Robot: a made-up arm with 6 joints. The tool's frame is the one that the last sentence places. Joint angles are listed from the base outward.
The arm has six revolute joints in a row. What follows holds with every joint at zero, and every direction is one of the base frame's. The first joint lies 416.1 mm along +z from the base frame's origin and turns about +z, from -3.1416 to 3.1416 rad. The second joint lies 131.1 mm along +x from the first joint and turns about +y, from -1.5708 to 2.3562 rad. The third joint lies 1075.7 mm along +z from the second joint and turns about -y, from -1.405 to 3.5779 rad. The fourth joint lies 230.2 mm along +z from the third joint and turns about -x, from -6.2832 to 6.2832 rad. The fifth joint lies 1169 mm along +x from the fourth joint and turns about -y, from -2.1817 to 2.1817 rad. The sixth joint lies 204.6 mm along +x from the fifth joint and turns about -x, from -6.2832 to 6.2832 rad. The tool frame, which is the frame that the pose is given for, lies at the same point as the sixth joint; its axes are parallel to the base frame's.
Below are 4 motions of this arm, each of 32 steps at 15 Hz.
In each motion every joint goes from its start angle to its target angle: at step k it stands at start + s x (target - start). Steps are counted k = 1, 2, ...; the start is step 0. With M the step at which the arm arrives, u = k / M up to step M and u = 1 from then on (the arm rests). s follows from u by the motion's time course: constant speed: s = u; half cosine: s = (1 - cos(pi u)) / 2; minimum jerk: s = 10 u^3 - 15 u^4 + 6 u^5.
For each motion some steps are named. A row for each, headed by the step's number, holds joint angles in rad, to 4 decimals.
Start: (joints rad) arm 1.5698 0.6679 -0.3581 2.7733 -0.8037 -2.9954
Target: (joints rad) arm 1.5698 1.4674 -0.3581 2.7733 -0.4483 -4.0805
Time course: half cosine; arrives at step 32
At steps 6, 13, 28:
6: 1.5698 0.7353 -0.3581 2.7733 -0.7738 -3.0868
13: 1.5698 0.9516 -0.3581 2.7733 -0.6776 -3.3805
28: 1.5698 1.4370 -0.3581 2.7733 -0.4618 -4.0392

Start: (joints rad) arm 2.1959 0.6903 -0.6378 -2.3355 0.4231 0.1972
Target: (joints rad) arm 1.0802 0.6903 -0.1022 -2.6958 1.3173 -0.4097
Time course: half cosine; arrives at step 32
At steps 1, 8, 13, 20, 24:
1: 2.1932 0.6903 -0.6365 -2.3364 0.4253 0.1957
8: 2.0325 0.6903 -0.5594 -2.3883 0.5541 0.1083
13: 1.8000 0.6903 -0.4477 -2.4634 0.7404 -0.0182
20: 1.4246 0.6903 -0.2675 -2.5846 1.0413 -0.2224
24: 1.2436 0.6903 -0.1806 -2.6430 1.1863 -0.3208

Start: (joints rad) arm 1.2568 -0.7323 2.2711 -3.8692 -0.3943 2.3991
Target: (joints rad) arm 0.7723 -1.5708 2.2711 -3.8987 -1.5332 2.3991
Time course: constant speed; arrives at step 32
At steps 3, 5, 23, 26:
3: 1.2114 -0.8109 2.2711 -3.8720 -0.5011 2.3991
5: 1.1811 -0.8633 2.2711 -3.8738 -0.5723 2.3991
23: 0.9086 -1.3350 2.2711 -3.8904 -1.2129 2.3991
26: 0.8631 -1.4136 2.2711 -3.8932 -1.3197 2.3991

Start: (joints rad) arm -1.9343 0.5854 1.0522 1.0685 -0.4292 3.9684
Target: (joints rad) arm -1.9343 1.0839 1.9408 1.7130 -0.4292 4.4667
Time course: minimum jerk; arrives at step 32
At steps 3, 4, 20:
3: -1.9343 0.5890 1.0585 1.0731 -0.4292 3.9720
4: -1.9343 0.5934 1.0665 1.0788 -0.4292 3.9764
20: -1.9343 0.9467 1.6963 1.5356 -0.4292 4.3296

